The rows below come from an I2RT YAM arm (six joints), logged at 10 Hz.
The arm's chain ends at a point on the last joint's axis. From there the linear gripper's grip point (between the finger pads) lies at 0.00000 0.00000 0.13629 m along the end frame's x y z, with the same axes.
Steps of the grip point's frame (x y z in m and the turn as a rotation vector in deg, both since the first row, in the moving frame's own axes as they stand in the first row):
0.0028, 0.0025, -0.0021, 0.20, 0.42, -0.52
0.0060, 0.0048, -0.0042, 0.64, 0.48, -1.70
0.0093, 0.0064, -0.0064, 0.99, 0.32, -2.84
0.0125, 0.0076, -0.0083, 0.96, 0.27, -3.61
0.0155, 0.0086, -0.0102, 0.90, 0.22, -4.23
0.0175, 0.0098, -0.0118, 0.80, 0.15, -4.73
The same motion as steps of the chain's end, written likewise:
0.0018, 0.0030, -0.0021, 0.20, 0.42, -0.52
0.0049, 0.0063, -0.0042, 0.64, 0.48, -1.70
0.0086, 0.0088, -0.0064, 0.99, 0.32, -2.84
0.0119, 0.0099, -0.0083, 0.96, 0.27, -3.61
0.0151, 0.0108, -0.0102, 0.90, 0.22, -4.23
0.0172, 0.0117, -0.0118, 0.80, 0.15, -4.73

